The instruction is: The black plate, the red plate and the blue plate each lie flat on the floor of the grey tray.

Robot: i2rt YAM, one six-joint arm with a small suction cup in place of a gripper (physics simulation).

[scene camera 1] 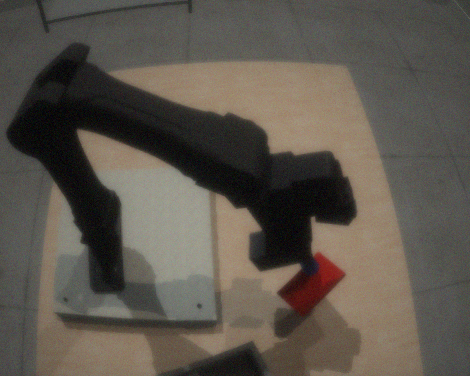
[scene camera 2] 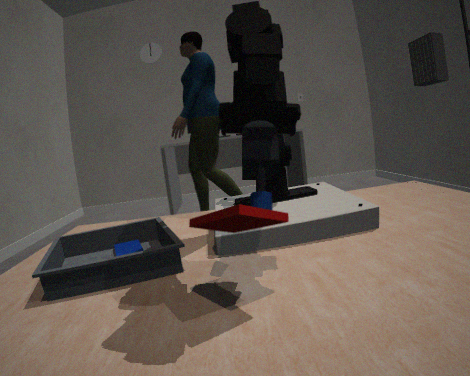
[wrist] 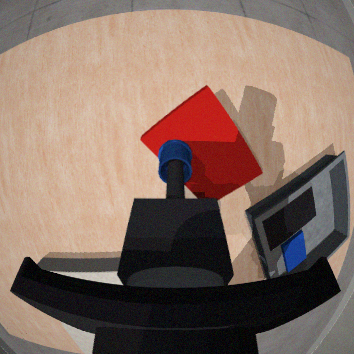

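Seen in the pictures: end effector, tool point: [scene camera 1: 312, 270] [scene camera 2: 261, 225] [wrist: 174, 148]; arm's base, origin of the base link: [scene camera 1: 105, 243] [scene camera 2: 276, 198].
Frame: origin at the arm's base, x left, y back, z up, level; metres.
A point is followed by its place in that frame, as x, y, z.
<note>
My gripper, a blue suction cup [scene camera 1: 310, 266] [scene camera 2: 261, 200] [wrist: 175, 161] @(-0.119, -0.366, 0.052), is shut on the red plate [scene camera 1: 316, 286] @(-0.155, -0.362, 0.069) [scene camera 2: 238, 219] @(-0.148, -0.390, 0.069) [wrist: 200, 122] @(-0.140, -0.384, 0.076), near one side of its upper face. The plate hangs above the table, outside the grey tray, slightly tilted in the second scene view. The grey tray [scene camera 1: 253, 352] @(-0.243, -0.249, 0.005) [scene camera 2: 115, 277] @(-0.336, -0.277, -0.028) [wrist: 342, 200] @(-0.477, -0.207, -0.009) is cut off by the first scene view's lower edge. The blue plate [scene camera 2: 128, 247] @(-0.349, -0.116, -0.032) [wrist: 295, 252] @(-0.350, -0.115, -0.032) appears to lie flat in it. The black plate [wrist: 289, 218] @(-0.321, -0.208, -0.031) lies beside the blue plate on the tray floor; whether they touch is unclear.
The pale base slab [scene camera 1: 165, 225] @(0.029, -0.125, -0.002) [scene camera 2: 300, 232] @(-0.016, -0.208, -0.024) under the arm stands on the wooden table [scene camera 1: 300, 100] @(0.361, -0.474, -0.045) [scene camera 2: 350, 300] @(-0.032, -0.423, -0.045) [wrist: 75, 125] @(0.009, -0.428, -0.045), beside the tray. A person [scene camera 2: 200, 90] stands behind the table in the second scene view.
</note>
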